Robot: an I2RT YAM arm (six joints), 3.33 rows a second.
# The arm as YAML. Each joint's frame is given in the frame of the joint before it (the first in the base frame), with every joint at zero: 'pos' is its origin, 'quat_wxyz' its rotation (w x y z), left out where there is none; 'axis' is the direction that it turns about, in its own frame. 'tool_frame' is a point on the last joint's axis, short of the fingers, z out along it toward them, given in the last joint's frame.
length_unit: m
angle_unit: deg
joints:
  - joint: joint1
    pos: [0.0, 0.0, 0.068]
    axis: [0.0, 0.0, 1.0]
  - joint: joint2
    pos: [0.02, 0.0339, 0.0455]
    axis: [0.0, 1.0, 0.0]
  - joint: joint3
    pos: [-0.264, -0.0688, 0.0]
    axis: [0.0, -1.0, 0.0]
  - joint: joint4
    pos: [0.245, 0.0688, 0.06]
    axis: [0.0, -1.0, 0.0]
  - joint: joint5
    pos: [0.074, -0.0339, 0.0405]
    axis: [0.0, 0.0, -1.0]
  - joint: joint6
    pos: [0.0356, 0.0, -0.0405]
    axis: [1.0, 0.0, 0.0]
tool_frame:
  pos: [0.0, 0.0, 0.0]
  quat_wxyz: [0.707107, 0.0, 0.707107, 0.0]
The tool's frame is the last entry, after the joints.
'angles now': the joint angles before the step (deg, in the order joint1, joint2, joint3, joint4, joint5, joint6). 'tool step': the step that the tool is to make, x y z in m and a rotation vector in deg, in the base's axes. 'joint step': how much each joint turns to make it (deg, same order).
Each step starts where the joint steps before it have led.
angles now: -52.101, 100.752, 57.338, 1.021, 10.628, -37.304
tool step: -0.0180, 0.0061, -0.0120, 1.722, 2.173, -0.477
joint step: -1.739, -1.434, -4.021, 0.157, -0.432, -1.398
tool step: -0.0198, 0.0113, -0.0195, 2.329, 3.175, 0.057
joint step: -1.632, -1.100, -5.463, 0.995, -0.260, -2.112
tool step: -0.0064, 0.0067, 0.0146, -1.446, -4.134, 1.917
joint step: -0.660, -4.352, -2.098, 1.276, -3.664, -0.070
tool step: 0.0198, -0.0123, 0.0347, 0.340, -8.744, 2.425
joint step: 0.965, -0.307, 7.229, -3.129, -6.082, 4.484
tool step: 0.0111, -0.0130, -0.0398, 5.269, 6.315, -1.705
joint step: 0.573, 8.982, 2.912, -1.876, 3.118, 0.059
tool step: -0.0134, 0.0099, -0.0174, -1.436, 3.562, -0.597
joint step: -0.569, -0.565, -5.355, 4.118, 2.822, -2.463
